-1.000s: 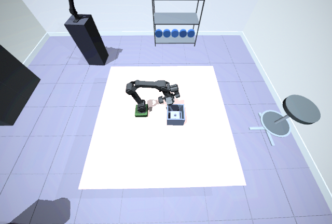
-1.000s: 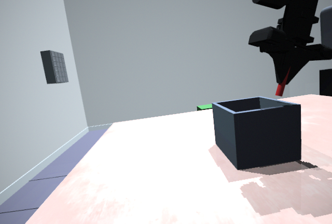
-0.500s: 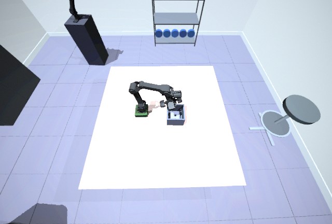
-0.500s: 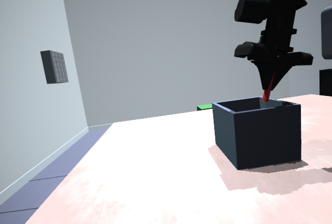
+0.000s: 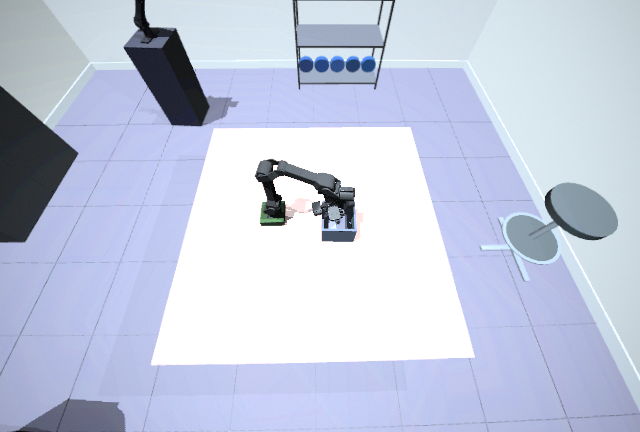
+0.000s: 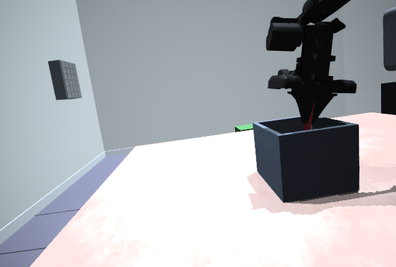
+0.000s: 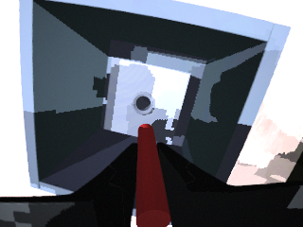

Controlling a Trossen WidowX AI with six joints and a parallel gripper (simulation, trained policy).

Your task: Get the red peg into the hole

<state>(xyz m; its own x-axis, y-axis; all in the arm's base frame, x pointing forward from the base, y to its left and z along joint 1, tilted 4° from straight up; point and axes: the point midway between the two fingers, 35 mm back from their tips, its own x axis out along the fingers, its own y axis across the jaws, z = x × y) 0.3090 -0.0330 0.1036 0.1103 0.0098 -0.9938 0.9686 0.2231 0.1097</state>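
My gripper tip is now 1 cm below the red peg.
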